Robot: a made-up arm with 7 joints. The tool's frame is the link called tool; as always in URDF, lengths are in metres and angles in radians. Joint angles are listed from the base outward. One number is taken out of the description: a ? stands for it. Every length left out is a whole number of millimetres.
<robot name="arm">
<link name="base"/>
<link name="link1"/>
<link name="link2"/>
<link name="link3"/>
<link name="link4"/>
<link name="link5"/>
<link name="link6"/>
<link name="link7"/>
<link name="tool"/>
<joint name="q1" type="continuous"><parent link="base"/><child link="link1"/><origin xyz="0.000 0.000 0.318" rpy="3.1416 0.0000 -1.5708"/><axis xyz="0 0 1"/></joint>
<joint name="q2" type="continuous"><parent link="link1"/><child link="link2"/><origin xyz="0.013 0.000 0.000" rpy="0.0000 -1.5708 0.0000"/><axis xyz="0 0 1"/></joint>
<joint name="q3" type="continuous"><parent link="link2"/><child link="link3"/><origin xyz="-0.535 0.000 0.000" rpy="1.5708 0.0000 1.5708"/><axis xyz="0 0 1"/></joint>
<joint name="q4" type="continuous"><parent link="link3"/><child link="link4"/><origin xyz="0.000 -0.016 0.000" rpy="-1.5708 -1.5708 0.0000"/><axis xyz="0 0 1"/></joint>
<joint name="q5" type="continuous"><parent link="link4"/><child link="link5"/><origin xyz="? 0.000 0.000" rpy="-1.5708 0.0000 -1.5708"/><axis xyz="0 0 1"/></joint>
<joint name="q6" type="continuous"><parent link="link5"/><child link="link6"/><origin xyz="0.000 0.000 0.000" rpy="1.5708 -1.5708 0.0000"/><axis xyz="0 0 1"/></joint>
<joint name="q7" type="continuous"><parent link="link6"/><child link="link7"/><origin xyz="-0.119 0.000 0.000" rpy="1.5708 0.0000 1.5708"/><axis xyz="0 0 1"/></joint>
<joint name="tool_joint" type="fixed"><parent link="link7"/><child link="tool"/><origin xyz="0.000 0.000 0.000" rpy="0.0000 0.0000 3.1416"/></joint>
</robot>
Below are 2 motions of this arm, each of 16 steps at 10 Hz.
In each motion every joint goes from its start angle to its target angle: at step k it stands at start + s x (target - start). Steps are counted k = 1, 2, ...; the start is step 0. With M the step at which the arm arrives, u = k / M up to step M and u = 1 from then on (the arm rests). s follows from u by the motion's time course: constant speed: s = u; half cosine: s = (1 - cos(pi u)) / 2; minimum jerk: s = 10 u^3 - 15 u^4 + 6 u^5.
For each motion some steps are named. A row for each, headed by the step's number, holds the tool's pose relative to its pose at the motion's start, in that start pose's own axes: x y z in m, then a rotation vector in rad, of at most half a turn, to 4 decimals.
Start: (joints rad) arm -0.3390 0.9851 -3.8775 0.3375 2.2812 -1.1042 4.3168
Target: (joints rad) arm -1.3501 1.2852 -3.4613 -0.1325 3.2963 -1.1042 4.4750
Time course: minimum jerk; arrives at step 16
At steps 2, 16:
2: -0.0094 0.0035 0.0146 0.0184 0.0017 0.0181
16: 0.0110 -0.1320 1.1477 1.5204 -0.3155 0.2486

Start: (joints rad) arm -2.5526 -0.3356 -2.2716 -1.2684 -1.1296 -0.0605 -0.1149
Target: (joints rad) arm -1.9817 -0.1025 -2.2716 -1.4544 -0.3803 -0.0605 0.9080
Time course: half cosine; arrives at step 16
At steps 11, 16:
11: 0.0951 -0.1329 0.0174 -0.5131 -0.0387 1.6273
16: 0.1389 -0.1714 0.0368 -0.7249 0.0808 2.0415

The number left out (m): -0.471
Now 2 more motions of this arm.
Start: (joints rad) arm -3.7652 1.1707 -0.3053 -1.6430 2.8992 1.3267 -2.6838
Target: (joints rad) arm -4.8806 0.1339 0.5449 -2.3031 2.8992 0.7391 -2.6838
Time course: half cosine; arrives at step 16
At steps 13, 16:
13: -0.2610 0.0321 -0.5258 0.8203 0.6954 -0.2705
16: -0.2953 0.0728 -0.5356 0.8315 0.7884 -0.2281

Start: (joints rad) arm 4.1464 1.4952 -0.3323 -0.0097 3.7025 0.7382 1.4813
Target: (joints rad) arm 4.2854 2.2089 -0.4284 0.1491 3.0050 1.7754 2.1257
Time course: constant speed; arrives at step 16
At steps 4, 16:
4: -0.0121 0.1263 0.1508 -0.0428 0.1467 0.0271
16: -0.0274 0.2997 0.7395 0.0703 0.8323 0.5676

